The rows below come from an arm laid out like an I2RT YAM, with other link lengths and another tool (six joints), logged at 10 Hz.
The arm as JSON. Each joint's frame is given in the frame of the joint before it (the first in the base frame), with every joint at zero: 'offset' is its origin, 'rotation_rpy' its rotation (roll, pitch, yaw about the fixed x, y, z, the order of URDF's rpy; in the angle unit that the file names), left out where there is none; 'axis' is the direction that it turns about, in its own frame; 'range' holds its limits. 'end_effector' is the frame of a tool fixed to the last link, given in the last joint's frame.
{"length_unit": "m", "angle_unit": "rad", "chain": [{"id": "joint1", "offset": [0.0, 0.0, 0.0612], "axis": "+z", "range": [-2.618, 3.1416]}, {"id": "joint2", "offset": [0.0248, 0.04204, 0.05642], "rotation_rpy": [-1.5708, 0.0, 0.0], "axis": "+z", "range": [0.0, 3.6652]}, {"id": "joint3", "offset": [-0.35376, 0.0, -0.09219], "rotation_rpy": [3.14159, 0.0, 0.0], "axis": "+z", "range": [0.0, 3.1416]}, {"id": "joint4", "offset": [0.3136, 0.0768, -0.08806], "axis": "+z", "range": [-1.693, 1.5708]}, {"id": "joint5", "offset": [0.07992, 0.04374, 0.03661], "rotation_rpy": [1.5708, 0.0, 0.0], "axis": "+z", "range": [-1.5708, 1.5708]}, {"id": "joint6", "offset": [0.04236, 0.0, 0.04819], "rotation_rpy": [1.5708, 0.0, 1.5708], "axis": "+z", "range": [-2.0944, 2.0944]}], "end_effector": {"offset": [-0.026, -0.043, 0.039], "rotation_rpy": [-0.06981, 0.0, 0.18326]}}
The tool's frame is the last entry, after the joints.
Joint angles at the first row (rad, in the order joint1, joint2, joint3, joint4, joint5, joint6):
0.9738 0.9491 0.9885 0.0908 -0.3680 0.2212
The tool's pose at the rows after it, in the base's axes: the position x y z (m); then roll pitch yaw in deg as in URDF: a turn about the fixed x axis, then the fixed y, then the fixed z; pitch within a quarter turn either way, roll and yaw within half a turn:
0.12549 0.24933 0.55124 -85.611 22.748 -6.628
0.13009 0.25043 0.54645 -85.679 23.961 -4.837
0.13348 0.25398 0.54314 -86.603 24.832 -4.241
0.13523 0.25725 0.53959 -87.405 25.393 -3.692
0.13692 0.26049 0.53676 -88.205 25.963 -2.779
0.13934 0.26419 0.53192 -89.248 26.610 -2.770
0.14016 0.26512 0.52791 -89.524 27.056 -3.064
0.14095 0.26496 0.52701 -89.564 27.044 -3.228
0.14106 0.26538 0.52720 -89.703 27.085 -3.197
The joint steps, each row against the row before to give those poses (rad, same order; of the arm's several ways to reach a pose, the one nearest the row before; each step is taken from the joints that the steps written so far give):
-0.0470 0.0140 -0.0234 0.0584 -0.0988 0.0649
-0.0175 0.0098 -0.0124 0.0234 -0.0460 0.0280
-0.0054 0.0125 0.0012 -0.0050 -0.0215 0.0089
-0.0008 0.0093 -0.0013 -0.0035 -0.0161 0.0036
-0.0022 0.0108 0.0016 -0.0045 -0.0239 0.0043
-0.0004 0.0098 -0.0027 -0.0069 -0.0086 0.0006
0.0013 0.0002 -0.0103 0.0047 0.0046 0.0042
-0.0025 0.0002 -0.0024 0.0019 0.0000 -0.0006
0.0002 0.0014 0.0023 -0.0035 -0.0016 -0.0007

